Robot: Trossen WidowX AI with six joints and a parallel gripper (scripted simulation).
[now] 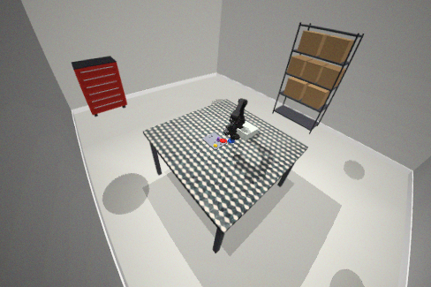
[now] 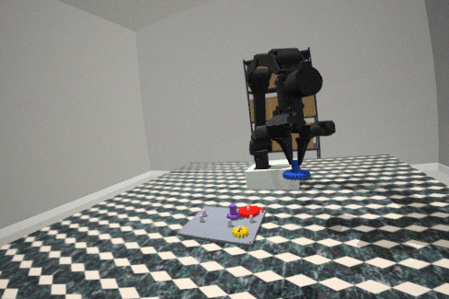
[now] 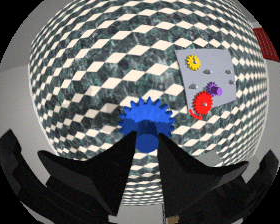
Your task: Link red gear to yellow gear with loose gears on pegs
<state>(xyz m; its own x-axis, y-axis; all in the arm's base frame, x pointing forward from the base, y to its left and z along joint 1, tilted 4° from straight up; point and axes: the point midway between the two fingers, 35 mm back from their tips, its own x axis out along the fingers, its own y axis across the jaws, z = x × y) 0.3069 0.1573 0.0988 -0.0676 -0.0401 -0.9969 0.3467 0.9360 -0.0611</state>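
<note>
The yellow gear lies 6 cm ahead of my gripper tip, 14 cm to the right of it and 15 cm below it. Also, from my gripper tip: red gear 5 cm behind, 15 cm to the right, 15 cm below; small purple gear 1 cm behind, 18 cm to the right, 14 cm below; blue gear 1 cm below.
</note>
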